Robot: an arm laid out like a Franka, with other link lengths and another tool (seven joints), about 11 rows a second.
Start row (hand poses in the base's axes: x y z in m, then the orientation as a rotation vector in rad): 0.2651, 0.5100, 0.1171, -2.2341, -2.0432, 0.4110
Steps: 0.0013, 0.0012, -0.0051, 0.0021, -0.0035, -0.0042; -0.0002, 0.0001, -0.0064, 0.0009, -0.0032, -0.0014; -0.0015, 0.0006, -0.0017, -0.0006, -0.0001, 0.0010; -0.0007, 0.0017, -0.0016, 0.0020, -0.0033, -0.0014; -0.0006, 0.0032, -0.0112, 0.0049, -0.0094, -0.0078; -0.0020, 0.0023, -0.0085, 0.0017, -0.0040, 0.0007; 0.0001, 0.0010, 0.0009, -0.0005, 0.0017, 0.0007; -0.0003, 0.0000, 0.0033, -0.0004, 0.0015, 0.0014; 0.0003, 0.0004, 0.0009, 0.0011, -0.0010, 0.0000; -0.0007, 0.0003, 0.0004, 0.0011, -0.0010, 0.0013; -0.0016, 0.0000, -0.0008, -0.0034, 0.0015, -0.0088; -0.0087, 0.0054, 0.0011, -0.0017, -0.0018, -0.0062; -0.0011, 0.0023, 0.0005, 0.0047, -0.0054, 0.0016; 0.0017, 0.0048, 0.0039, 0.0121, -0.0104, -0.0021; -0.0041, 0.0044, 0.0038, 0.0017, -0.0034, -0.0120
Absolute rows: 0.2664, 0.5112, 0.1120, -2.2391, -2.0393, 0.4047; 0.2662, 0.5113, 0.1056, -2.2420, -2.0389, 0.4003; 0.2647, 0.5119, 0.1039, -2.2415, -2.0403, 0.4009; 0.2640, 0.5136, 0.1023, -2.2438, -2.0397, 0.3951; 0.2634, 0.5168, 0.0911, -2.2544, -2.0335, 0.3792; 0.2614, 0.5191, 0.0826, -2.2554, -2.0358, 0.3732; 0.2615, 0.5201, 0.0835, -2.2539, -2.0360, 0.3756; 0.2612, 0.5201, 0.0868, -2.2518, -2.0371, 0.3777; 0.2615, 0.5205, 0.0877, -2.2518, -2.0373, 0.3754; 0.2608, 0.5208, 0.0881, -2.2506, -2.0390, 0.3732; 0.2592, 0.5208, 0.0873, -2.2598, -2.0286, 0.3778; 0.2505, 0.5262, 0.0884, -2.2677, -2.0224, 0.3773; 0.2494, 0.5285, 0.0889, -2.2670, -2.0256, 0.3666; 0.2511, 0.5333, 0.0928, -2.2686, -2.0246, 0.3422; 0.2470, 0.5377, 0.0966, -2.2809, -2.0112, 0.3358
